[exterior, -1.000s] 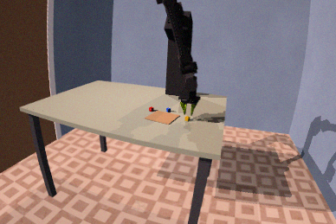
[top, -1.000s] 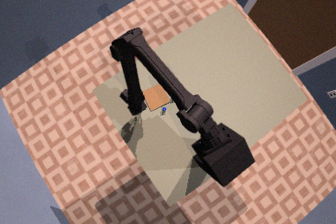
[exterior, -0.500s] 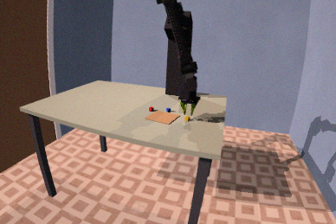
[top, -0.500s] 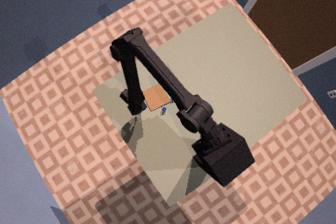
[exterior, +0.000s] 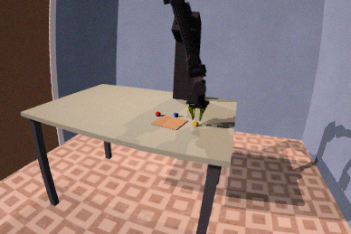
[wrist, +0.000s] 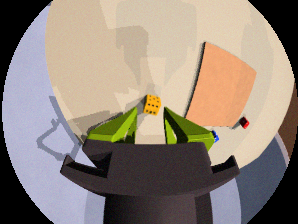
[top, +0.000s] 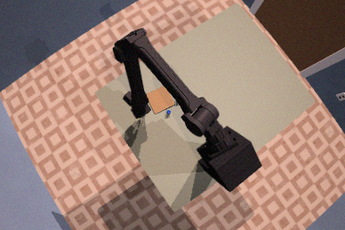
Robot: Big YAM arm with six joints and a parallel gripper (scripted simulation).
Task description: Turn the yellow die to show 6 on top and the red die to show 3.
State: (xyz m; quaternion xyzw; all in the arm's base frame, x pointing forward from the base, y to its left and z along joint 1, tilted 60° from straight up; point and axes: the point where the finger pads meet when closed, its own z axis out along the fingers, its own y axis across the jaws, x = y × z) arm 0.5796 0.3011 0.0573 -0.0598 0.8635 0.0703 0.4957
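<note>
Right now the yellow die is 3 cm below my hand. Also, from my hand: red die 3 cm ahead, 23 cm to the right, 3 cm below; then blue die 4 cm behind, 16 cm to the right, 3 cm below; then orange mat 6 cm ahead, 12 cm to the right, 4 cm below.
</note>
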